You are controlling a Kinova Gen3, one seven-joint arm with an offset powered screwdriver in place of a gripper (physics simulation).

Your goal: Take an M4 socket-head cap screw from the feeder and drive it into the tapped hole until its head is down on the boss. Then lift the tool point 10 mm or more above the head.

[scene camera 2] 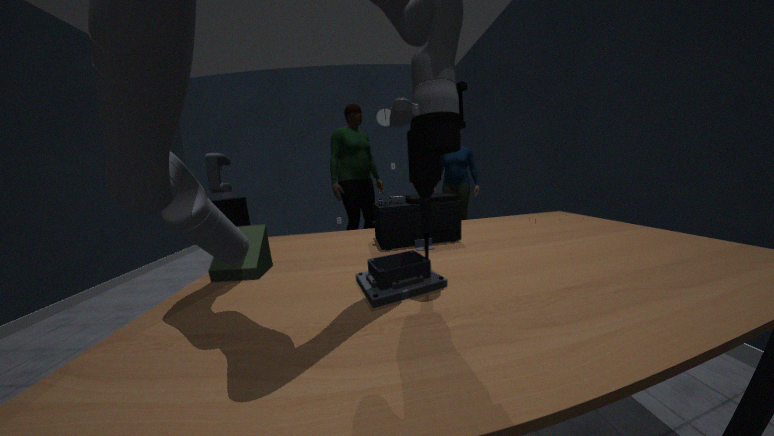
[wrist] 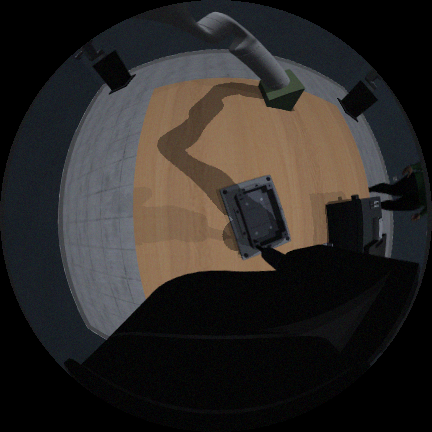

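The screwdriver, my gripper (scene camera 2: 426,257) (wrist: 258,246), points down with its thin shaft at a corner of the dark open-topped housing (scene camera 2: 399,274) (wrist: 260,215). Its tip meets or stands very close to that corner; in scene camera 2 the housing's far right corner hides the very end. The housing sits on a grey base plate (scene camera 2: 379,297) (wrist: 232,212) with holes at its corners. The screw, its head and the tapped hole are too small and dark to make out at the tip. A dark box (scene camera 2: 400,226) (wrist: 345,225), apparently the feeder, stands behind the plate in scene camera 2.
A green wedge-shaped block (scene camera 2: 258,259) (wrist: 287,98) stands under the arm's base on the wooden table (scene camera 2: 595,281) (wrist: 300,150). A small pale bracket (scene camera 2: 424,245) is at the dark box's front. Two people stand beyond the table. Arm shadows cross the table.
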